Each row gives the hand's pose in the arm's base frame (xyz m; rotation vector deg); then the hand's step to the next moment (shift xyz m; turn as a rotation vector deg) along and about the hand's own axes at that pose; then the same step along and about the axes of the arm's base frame.
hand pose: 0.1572 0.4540 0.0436 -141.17 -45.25 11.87
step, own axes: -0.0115 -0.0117 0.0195 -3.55 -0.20 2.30
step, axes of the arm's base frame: -0.0210 0.0101 -0.0103 -3.68 -0.88 -1.89
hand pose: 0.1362 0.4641 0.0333 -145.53 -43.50 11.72
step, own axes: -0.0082 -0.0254 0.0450 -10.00 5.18 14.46
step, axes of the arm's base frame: -0.0312 0.0322 -0.0270 -9.79 -3.48 -15.10
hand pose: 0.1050 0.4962 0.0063 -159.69 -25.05 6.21
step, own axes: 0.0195 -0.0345 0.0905 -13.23 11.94 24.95
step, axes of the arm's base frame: -0.0024 0.0641 -0.0751 -12.21 -7.47 -27.12
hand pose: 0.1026 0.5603 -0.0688 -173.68 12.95 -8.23
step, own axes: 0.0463 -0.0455 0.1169 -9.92 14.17 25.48
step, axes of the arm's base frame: 0.0639 0.0484 -0.1070 -9.22 -10.12 -27.59
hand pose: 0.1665 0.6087 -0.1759 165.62 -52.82 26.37
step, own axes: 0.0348 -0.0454 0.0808 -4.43 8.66 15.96
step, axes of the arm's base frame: 0.0742 0.0050 -0.0654 -4.27 -7.15 -16.73
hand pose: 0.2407 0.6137 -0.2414 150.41 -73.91 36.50
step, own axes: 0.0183 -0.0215 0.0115 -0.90 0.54 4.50
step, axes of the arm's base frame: 0.0303 -0.0034 -0.0012 0.47 -1.09 -4.47
